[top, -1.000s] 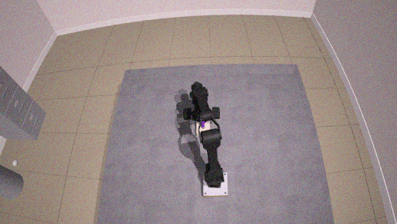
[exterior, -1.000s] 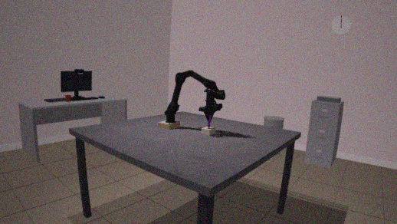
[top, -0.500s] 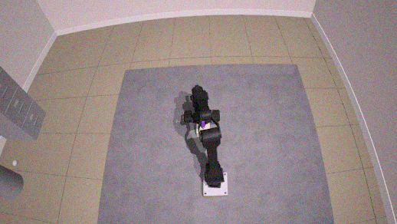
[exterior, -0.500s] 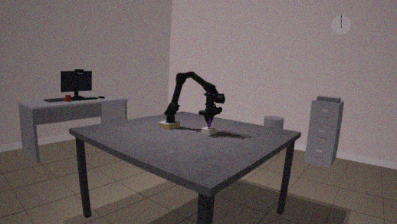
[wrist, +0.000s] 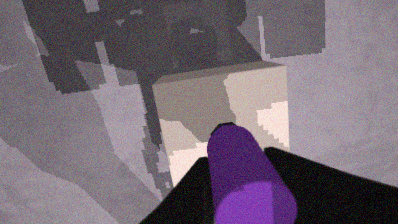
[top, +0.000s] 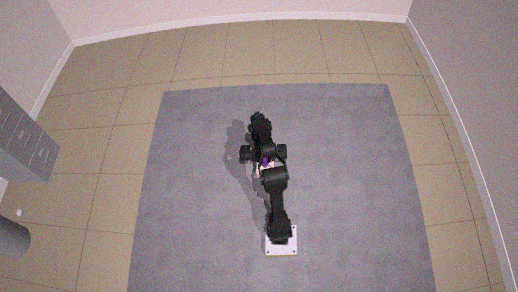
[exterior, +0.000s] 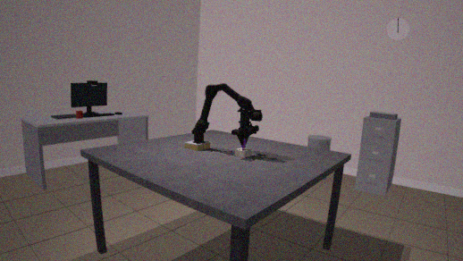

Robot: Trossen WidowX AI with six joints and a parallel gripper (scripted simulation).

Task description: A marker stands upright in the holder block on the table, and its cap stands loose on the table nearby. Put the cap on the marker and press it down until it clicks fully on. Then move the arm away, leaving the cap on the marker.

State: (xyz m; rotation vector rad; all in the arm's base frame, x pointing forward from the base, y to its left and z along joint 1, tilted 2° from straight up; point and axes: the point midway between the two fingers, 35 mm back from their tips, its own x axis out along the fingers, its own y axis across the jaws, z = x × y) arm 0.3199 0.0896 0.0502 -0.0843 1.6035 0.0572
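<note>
The purple cap is 10 mm above my gripper tip. The rest, counted from my gripper tip: holder block (50 mm below).
</note>
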